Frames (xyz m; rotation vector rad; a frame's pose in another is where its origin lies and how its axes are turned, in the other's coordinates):
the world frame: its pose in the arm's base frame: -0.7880 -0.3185 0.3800 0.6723 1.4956 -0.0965
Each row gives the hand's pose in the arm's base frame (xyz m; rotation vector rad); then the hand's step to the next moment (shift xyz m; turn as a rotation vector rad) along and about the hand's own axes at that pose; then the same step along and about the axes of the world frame.
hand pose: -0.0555 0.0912 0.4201 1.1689 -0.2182 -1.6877
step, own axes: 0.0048 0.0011 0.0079 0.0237 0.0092 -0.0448
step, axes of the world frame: -0.0049 -0.0078 -0.0015 0.0311 0.0021 0.0410
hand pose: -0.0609 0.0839 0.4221 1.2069 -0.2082 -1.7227
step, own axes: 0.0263 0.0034 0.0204 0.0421 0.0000 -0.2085
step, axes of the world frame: -0.0078 -0.0325 0.0013 0.1525 0.0655 0.1330
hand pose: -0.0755 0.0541 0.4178 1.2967 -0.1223 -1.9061
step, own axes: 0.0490 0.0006 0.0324 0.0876 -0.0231 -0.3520
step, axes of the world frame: 0.0008 -0.0583 -0.0074 0.2793 0.0990 0.2105
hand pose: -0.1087 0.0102 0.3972 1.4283 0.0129 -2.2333
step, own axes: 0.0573 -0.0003 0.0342 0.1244 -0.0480 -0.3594
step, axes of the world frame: 0.0156 -0.0594 -0.0260 0.3191 0.0851 0.1947
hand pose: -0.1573 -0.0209 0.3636 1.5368 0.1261 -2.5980
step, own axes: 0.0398 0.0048 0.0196 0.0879 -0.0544 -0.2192
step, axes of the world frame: 0.0167 -0.0331 -0.0248 0.2114 0.0637 0.0999
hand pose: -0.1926 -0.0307 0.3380 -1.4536 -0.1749 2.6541
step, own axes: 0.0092 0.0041 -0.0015 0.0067 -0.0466 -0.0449
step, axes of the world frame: 0.0072 -0.0070 -0.0016 0.0416 0.0489 0.0106
